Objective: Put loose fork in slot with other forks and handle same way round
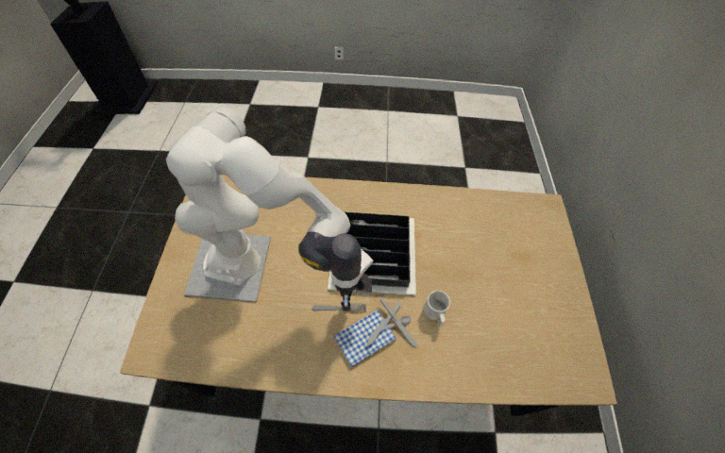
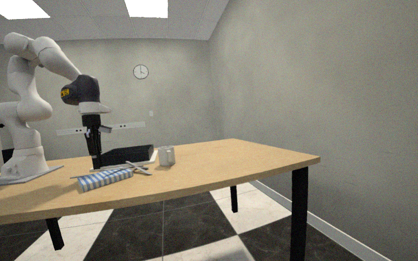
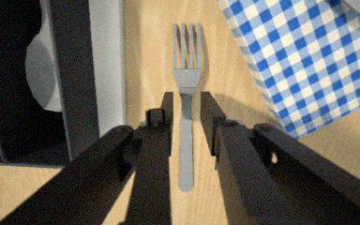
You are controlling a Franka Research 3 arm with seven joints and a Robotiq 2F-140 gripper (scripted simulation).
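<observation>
Now: the tray 240 mm to the left of my hand, 90 mm ahead of it and 20 mm below it. The rest, counted from my hand: white mug: 320 mm ahead, 20 mm below; then spoon: 230 mm to the left, 70 mm ahead, 40 mm below.
</observation>
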